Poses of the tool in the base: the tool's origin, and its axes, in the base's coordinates. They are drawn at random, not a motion.
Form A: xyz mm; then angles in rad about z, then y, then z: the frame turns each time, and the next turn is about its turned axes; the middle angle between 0 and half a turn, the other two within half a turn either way.
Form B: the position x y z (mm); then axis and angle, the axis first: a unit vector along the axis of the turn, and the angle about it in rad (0 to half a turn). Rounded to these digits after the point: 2 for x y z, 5 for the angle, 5 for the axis.
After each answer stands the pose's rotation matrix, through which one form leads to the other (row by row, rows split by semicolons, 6 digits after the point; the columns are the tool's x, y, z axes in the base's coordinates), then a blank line. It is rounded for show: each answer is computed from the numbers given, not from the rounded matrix.
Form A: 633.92 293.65 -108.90 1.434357 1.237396 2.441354
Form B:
633.92 293.65 -108.90 -0.29262 -0.53121 -0.79511 2.54823
-0.672450 0.728898 0.128527; -0.160276 -0.312935 0.936153; 0.722581 0.608916 0.327258

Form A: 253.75 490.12 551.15 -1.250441 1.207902 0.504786
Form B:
253.75 490.12 551.15 0.68024 0.56508 -0.46687 1.39468
0.556858 0.776685 0.294395; -0.142606 0.438570 -0.887310; -0.818274 0.452124 0.354982

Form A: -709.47 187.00 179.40 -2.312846 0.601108 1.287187
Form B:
-709.47 187.00 179.40 0.52010 -0.12135 -0.84544 1.17511
0.551684 0.741327 -0.382203; -0.818902 0.394493 -0.416863; -0.158256 0.542964 0.824709

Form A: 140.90 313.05 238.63 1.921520 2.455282 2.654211
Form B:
140.90 313.05 238.63 -0.34588 -0.90152 -0.26004 2.69568
-0.674645 0.705302 -0.217721; 0.481003 0.643801 0.595111; 0.559902 0.296765 -0.773589

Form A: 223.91 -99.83 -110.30 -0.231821 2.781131 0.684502
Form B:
223.91 -99.83 -110.30 0.44193 0.89612 0.04086 2.79042
-0.560284 0.753821 0.343271; 0.781930 0.618077 -0.081034; -0.273254 0.223012 -0.935734

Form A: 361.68 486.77 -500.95 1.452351 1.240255 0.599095
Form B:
361.68 486.77 -500.95 -0.26525 0.58354 0.76755 2.27042
-0.528271 -0.841687 0.111772; 0.332789 -0.084144 0.939240; -0.781141 0.533370 0.324555

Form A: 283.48 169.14 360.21 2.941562 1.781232 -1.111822
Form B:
283.48 169.14 360.21 -0.75587 -0.37064 0.53970 2.35425
0.268833 0.095504 -0.958440; 0.860243 -0.471405 0.194316; -0.433256 -0.876730 -0.208886

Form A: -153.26 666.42 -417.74 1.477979 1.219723 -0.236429
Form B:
-153.26 666.42 -417.74 -0.58103 0.50305 0.63980 1.68181
0.264212 -0.960530 0.087031; 0.311190 0.170313 0.934962; -0.912882 -0.219945 0.343906

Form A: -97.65 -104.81 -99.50 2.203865 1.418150 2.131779
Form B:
-97.65 -104.81 -99.50 0.02594 -0.71949 -0.69402 2.25996
-0.634790 0.505093 -0.584742; -0.566165 0.210954 0.796841; 0.525832 0.836887 0.152054

